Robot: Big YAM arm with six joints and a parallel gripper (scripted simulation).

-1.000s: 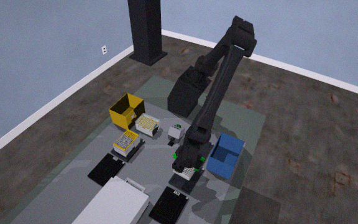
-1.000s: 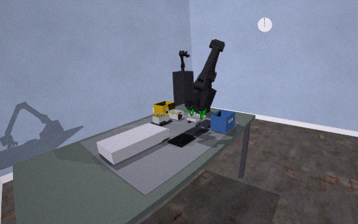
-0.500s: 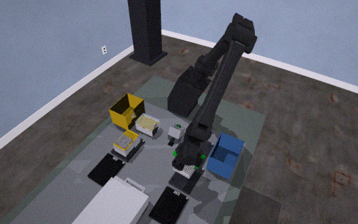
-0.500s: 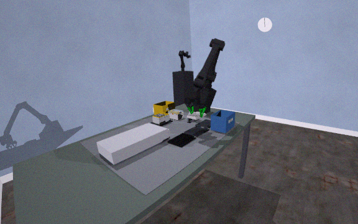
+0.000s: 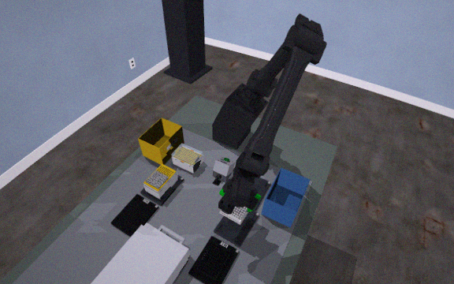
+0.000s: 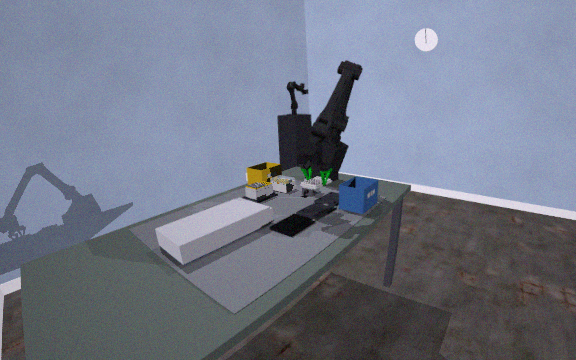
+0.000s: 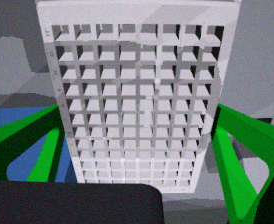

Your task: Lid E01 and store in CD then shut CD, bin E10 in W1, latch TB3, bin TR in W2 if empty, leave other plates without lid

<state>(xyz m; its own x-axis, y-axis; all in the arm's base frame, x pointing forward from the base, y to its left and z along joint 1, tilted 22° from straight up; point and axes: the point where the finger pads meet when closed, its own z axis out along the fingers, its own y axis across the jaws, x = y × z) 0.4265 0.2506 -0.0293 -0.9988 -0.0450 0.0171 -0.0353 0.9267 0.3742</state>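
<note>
Now: the yellow bin W1 140 mm behind my hand, 520 mm to the right of it and 110 mm below it. The rest, counted from my hand: white assay plate: right at my hand; N3 label: 70 mm behind, 130 mm below; black lid park nest: 170 mm behind, 30 mm to the right, 140 mm below.
</note>
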